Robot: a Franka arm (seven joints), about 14 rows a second.
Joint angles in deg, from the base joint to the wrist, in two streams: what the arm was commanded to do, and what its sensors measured. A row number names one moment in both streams.
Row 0, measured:
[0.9 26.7 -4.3 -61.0 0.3 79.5 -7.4]
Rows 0 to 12, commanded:
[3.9 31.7 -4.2 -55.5 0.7 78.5 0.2]
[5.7 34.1 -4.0 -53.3 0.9 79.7 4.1]
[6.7 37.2 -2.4 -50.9 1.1 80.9 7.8]
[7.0 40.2 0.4 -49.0 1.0 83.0 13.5]
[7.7 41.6 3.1 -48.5 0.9 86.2 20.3]
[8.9 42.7 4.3 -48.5 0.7 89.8 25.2]
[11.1 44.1 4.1 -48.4 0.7 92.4 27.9]
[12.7 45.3 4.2 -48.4 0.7 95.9 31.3]
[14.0 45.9 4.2 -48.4 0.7 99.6 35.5]
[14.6 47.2 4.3 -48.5 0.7 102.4 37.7]
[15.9 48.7 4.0 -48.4 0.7 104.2 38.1]
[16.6 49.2 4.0 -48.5 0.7 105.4 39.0]
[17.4 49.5 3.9 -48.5 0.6 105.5 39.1]
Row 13, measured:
[16.4 47.5 4.2 -52.0 0.5 105.2 37.2]
